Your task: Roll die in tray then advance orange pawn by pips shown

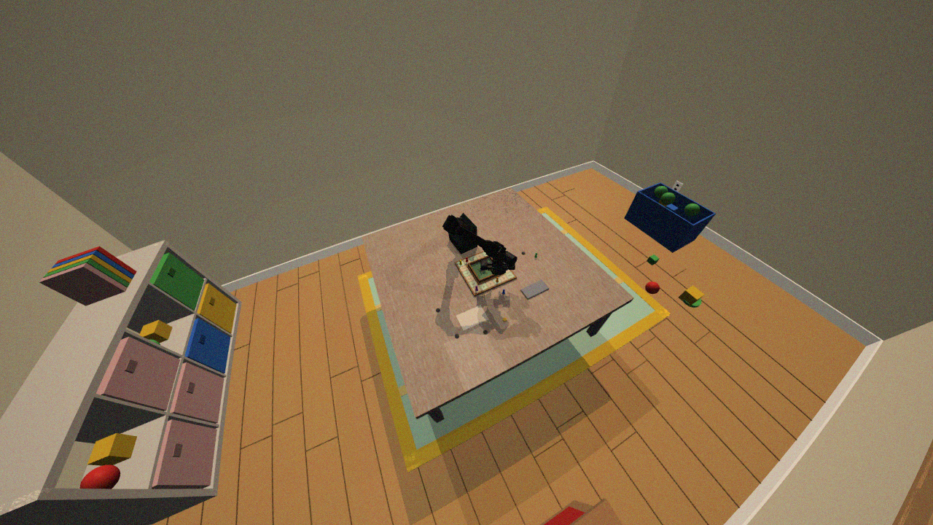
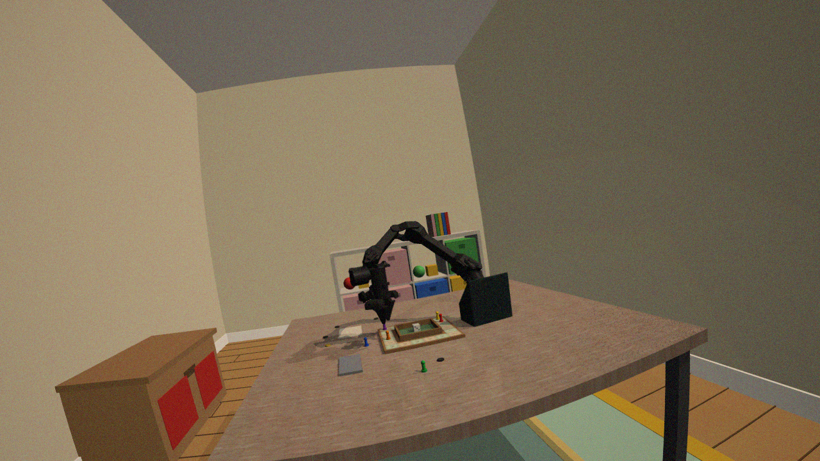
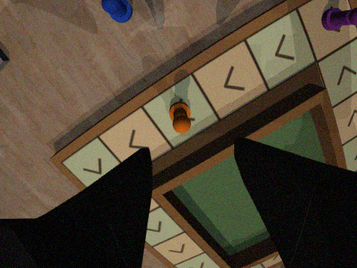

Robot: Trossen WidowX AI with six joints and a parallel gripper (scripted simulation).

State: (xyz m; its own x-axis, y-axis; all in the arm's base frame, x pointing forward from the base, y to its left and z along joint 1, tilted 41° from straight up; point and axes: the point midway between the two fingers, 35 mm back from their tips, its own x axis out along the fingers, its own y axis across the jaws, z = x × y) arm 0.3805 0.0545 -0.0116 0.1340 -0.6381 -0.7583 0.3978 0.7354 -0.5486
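The orange pawn is 5 cm below my gripper tip. The rest, counted from my gripper tip: white die 11 cm behind, 5 cm below, 4 cm to the right; blue pawn 9 cm ahead, 6 cm below; green tray 11 cm behind, 7 cm below, 3 cm to the right.
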